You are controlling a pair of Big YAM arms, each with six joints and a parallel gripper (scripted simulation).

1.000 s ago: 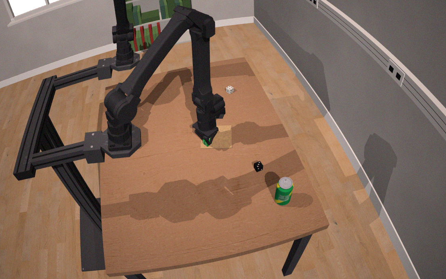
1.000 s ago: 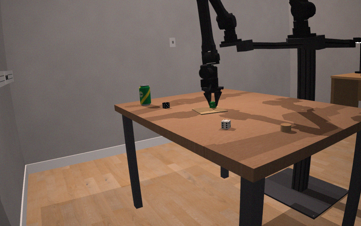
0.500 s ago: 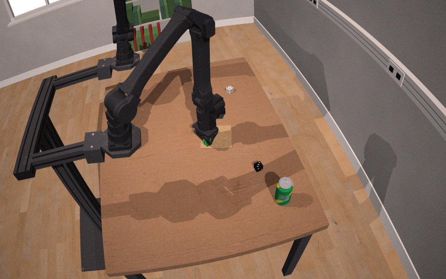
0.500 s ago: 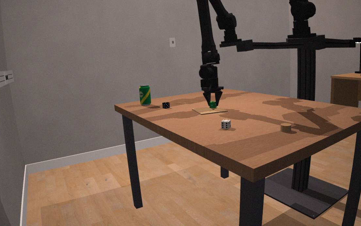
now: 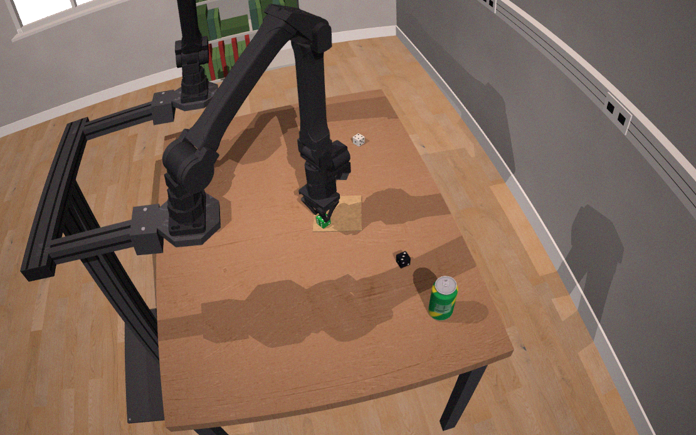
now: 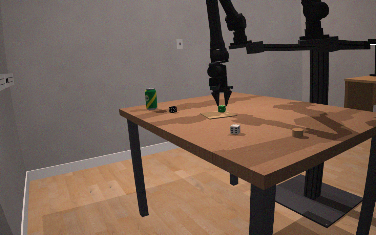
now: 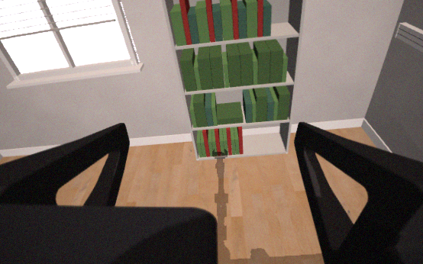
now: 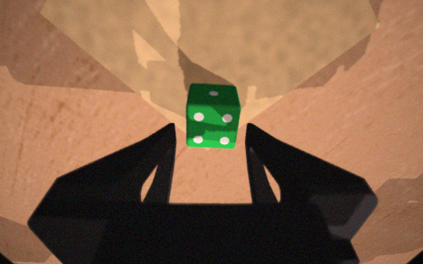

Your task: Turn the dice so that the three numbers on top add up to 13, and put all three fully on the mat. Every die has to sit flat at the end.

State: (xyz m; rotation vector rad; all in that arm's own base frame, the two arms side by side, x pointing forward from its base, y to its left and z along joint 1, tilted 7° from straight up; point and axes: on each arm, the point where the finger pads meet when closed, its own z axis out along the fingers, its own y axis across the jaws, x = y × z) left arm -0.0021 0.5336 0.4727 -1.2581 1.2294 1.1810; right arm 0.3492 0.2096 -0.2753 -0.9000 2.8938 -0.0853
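Right now my right hand is 20 mm above the green die. The rest, counted from my right hand: small wooden cylinder (520 mm to the left, 50 mm ahead, 30 mm below); mat (50 mm ahead, 40 mm below, 30 mm to the left).
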